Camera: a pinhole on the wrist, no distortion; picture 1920 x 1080 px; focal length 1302.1 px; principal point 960.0 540.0 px. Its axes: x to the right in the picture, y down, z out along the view. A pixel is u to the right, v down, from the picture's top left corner.
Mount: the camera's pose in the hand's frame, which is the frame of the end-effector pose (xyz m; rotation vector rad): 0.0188 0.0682 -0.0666 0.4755 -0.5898 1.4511
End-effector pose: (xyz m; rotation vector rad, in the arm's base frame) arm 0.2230 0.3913 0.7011 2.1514 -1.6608 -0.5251
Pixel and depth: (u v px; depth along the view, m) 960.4 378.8 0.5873
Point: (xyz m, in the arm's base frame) 0.2914 0.3988 0.2074
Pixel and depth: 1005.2 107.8 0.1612
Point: 0.2319 0.3382 0.6255
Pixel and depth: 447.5 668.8 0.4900
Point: 0.4322 0.5439 0.3508
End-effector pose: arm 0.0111 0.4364 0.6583 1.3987 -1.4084 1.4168
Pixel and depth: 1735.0 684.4 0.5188
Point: 0.1530 -0.0518 0.5011
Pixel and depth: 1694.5 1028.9 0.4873
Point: 0.1617 0.0235 0.3910
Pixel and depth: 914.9 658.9 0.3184
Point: 0.1878 0.3043 0.6243
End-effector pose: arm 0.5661 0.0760 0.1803 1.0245 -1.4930 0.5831
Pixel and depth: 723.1 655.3 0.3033
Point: 0.6346 -0.1035 0.0891
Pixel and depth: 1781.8 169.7 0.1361
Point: 0.4802 0.0071 0.2160
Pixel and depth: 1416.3 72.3 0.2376
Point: 0.5000 -0.1026 0.2232
